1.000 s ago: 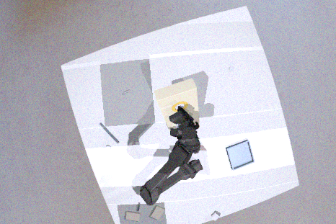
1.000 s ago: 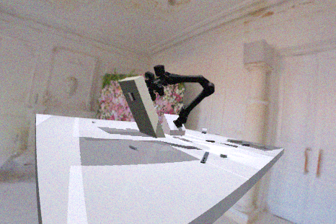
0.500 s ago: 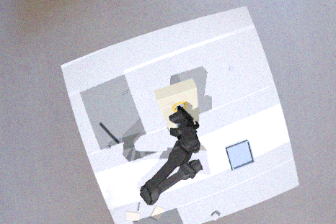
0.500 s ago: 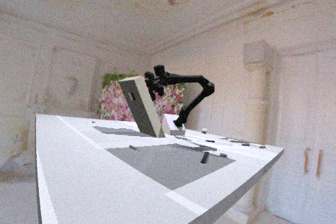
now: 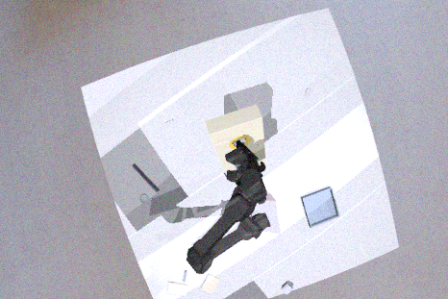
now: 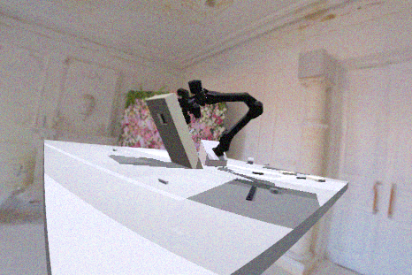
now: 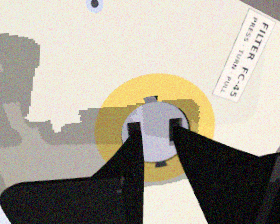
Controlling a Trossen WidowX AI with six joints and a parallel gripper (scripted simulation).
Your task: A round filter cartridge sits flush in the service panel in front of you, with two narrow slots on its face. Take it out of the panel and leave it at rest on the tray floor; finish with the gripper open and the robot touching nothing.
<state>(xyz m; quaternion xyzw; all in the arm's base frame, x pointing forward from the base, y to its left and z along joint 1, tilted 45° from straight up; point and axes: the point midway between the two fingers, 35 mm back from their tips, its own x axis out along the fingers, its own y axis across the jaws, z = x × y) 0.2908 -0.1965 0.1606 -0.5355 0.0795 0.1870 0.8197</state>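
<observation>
My gripper tip is 1 cm short of the round filter cartridge and 1 cm above it. Round my gripper tip: cream service panel (3 cm behind, 8 cm below); then blue-grey square tray (45 cm behind, 24 cm to the right, 24 cm below).
</observation>
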